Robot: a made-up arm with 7 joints.
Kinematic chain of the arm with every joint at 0, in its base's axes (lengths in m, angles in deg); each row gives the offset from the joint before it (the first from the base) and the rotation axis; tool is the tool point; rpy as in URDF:
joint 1: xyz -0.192 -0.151 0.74 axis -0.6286 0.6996 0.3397
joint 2: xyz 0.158 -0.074 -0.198 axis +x
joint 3: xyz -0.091 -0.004 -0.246 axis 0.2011 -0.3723 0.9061
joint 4: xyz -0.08 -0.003 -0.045 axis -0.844 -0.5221 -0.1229
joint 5: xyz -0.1 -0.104 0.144 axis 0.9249 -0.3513 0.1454
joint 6: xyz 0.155 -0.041 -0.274 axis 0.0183 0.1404 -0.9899
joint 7: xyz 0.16 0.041 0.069 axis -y
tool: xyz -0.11 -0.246 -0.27 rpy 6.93 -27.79 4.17
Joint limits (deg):
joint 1: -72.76..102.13
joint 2: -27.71..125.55
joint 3: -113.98..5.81
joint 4: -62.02..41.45
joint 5: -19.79..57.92
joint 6: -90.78..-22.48
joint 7: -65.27..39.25
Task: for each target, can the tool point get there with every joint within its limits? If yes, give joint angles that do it. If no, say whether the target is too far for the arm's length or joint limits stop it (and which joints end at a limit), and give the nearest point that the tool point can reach.
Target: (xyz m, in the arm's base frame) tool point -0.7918 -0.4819 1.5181
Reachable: no: joint limits stop it (at a limit: joint 1, joint 5, joint 6, joint 7) | nearest point -0.6618 -0.5085 1.2253 | short by 0.321 m
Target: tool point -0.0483 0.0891 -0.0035
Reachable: yes | joints 3.91 49.32 -51.83 -6.53 23.89 -56.51 14.29
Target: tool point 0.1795 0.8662 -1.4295
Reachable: no: too far | nearest point 0.0283 0.2163 -0.2218 | short by 1.380 m
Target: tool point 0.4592 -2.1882 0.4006
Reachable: no: too far | nearest point -0.0059 -1.1791 0.6473 | short by 1.138 m
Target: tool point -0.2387 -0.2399 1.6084
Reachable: no: joint limits stop it (at a limit: joint 1, joint 2, joint 3, joint 6, joint 7) | nearest point -0.2210 -0.1338 1.3704 | short by 0.261 m
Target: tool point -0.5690 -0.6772 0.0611
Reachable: yes | joints 45.13 -0.89 -68.28 -47.46 -7.49 -67.49 21.75
